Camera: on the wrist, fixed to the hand. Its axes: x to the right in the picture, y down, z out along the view.
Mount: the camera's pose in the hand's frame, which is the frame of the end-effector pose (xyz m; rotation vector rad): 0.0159 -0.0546 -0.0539 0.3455 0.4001 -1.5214
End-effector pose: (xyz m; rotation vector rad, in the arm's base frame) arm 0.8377 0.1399 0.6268 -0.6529 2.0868 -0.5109
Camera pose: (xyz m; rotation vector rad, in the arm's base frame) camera 0.7993 0.0939 0.6773 -1.9732 1.3627 -1.8677
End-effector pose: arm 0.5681 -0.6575 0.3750 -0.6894 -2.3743 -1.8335
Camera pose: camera 0.5212 -0.7133 0.3462 -1.3384 2.1486 0.9867
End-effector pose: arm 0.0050 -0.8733 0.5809 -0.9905 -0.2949 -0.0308
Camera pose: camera 0.0240 -0.9463 0.6021 -0.2123 -0.5963 -1.4873
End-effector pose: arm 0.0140 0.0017 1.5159 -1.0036 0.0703 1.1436
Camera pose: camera 0.0868 -0.0268 1.5103 -0.6529 -0.1600 -0.4530
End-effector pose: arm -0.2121 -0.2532 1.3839 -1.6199 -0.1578 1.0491
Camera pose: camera -0.1428 -0.2635 1.4190 -0.9046 -0.7367 -0.4049
